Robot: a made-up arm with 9 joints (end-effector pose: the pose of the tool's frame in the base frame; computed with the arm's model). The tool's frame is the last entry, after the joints.
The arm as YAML. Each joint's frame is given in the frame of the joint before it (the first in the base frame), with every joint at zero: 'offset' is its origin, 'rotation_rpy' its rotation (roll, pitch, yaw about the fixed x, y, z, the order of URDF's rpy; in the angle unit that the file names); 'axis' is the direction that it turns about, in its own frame. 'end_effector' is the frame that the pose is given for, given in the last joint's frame.
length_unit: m
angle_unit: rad
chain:
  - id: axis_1
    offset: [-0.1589, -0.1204, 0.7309]
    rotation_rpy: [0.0, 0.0, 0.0]
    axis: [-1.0, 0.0, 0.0]
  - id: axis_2
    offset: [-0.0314, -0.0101, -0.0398]
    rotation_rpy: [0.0, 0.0, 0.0]
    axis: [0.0, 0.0, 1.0]
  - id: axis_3
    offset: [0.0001, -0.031, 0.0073]
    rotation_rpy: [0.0, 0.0, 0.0]
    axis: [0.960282, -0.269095, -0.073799]
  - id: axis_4
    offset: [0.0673, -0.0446, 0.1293]
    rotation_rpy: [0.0, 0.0, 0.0]
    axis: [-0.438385, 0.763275, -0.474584]
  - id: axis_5
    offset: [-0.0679, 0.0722, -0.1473]
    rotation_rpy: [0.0, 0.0, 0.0]
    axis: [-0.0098, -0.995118, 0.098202]
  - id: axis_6
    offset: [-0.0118, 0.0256, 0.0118]
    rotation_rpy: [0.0, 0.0, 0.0]
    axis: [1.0, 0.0, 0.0]
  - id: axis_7
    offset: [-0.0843, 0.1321, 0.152]
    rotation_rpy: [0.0, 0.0, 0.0]
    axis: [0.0, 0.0, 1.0]
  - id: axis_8
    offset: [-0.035, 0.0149, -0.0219]
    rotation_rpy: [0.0, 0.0, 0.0]
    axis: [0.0, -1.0, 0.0]
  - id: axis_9
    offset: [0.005, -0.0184, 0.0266]
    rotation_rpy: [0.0, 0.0, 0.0]
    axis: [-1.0, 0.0, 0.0]
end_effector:
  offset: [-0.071, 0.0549, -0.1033]
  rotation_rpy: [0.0, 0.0, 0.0]
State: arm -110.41 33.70 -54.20 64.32 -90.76 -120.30 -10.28 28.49 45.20
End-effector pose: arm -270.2 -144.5 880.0 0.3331 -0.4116 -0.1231 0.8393
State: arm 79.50 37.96 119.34 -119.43 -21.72 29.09 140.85 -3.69 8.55
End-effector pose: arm -152.5 -142.8 835.9 0.2372 0.2449 0.8556 -0.3895
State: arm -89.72 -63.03 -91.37 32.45 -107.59 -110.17 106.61 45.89 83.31
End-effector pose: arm -218.6 -31.6 856.9 0.0663 -0.7896 -0.4594 -0.4013
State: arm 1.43 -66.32 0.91 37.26 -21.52 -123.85 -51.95 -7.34 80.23
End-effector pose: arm -228.0 196.7 749.0 0.2211 0.8236 -0.4955 -0.1652
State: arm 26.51 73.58 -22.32 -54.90 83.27 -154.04 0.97 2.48 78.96
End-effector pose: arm -256.0 -44.6 446.9 0.3114 -0.6132 -0.3735 -0.6225
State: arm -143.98 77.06 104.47 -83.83 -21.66 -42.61 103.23 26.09 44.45
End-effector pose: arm -160.5 -138.9 588.5 0.2925 -0.4085 0.3456 0.7925
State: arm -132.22 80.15 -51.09 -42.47 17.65 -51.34 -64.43 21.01 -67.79
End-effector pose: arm -381.5 187.2 910.4 0.2939 -0.5415 0.7705 0.1633
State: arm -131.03 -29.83 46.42 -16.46 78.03 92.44 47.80 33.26 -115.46
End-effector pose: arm -107.4 115.5 946.8 0.0387 0.2361 0.9346 -0.2632
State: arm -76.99 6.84 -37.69 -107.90 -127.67 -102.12 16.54 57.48 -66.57
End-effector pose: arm -329.9 -212.9 634.3 0.3914 -0.0315 -0.0328 0.9191
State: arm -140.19 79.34 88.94 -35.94 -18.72 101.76 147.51 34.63 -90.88
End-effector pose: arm -202.4 -136.3 851.6 0.3243 0.5898 0.3511 0.6509
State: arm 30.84 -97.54 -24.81 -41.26 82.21 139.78 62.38 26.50 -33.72
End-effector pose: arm -317.2 -365.8 569.2 0.1876 0.2473 -0.1842 0.9326
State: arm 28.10 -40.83 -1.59 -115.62 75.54 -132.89 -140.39 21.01 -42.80
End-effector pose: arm -113.6 4.0 850.0 0.7983 -0.2810 0.3244 0.4225
